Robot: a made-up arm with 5 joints.
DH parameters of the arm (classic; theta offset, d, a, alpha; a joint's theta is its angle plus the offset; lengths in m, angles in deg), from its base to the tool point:
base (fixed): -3.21 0 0.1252 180
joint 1: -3.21 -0.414 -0.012 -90
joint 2: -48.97 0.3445 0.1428 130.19
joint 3: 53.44 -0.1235 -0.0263 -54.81
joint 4: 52.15 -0.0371 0.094 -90
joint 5: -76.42 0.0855 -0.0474 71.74
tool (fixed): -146.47 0.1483 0 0
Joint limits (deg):
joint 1: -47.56..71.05
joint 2: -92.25..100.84
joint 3: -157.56..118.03
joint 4: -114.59..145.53
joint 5: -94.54..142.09
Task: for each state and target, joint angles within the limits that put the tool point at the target. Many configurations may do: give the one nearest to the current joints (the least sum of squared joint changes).
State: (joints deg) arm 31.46 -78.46 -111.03 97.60 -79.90
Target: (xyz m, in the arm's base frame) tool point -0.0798 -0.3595 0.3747
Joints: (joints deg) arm 51.65 -84.30 -99.95 109.92 -64.28
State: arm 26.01 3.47 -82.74 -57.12 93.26
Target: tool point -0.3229 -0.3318 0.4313
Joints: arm 59.73 11.54 -45.51 -25.29 57.67
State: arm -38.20 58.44 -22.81 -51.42 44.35
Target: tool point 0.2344 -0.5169 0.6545
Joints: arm -13.10 72.51 -19.83 -67.06 -9.99
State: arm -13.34 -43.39 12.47 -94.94 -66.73
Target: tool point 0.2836 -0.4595 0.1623
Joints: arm 17.76 -31.15 -43.18 -114.59 -81.82
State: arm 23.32 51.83 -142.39 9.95 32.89
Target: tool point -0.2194 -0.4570 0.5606
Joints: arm 55.88 81.42 -153.80 1.92 40.27
